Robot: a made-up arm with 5 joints.
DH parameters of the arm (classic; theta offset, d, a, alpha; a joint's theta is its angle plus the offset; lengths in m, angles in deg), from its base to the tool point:
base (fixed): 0 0.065 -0.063 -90
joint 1: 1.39 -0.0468 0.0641 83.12
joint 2: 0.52 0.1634 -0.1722 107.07
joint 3: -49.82 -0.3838 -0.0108 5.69
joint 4: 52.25 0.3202 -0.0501 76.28
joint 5: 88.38 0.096 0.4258 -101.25
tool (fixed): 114.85 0.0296 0 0
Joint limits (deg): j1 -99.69..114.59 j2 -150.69..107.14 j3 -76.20..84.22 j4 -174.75..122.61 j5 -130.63..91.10
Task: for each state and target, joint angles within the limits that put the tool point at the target. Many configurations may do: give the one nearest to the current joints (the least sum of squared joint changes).
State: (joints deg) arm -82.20 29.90 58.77 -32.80 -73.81
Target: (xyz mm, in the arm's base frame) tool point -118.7 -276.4 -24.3
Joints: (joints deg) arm -88.36 -30.88 42.23 -39.13 -34.29
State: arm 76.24 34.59 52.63 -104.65 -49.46
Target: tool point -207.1 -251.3 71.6
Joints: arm 90.02 12.79 41.87 -109.66 -41.83
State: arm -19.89 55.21 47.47 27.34 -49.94
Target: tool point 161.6 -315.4 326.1
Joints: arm -11.47 54.83 45.56 24.75 -37.36
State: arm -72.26 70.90 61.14 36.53 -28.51
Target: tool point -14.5 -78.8 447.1
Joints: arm -58.86 80.15 34.45 2.16 -45.14
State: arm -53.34 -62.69 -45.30 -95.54 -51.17
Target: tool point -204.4 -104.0 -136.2
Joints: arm -29.02 -41.52 -15.09 -60.17 -37.19
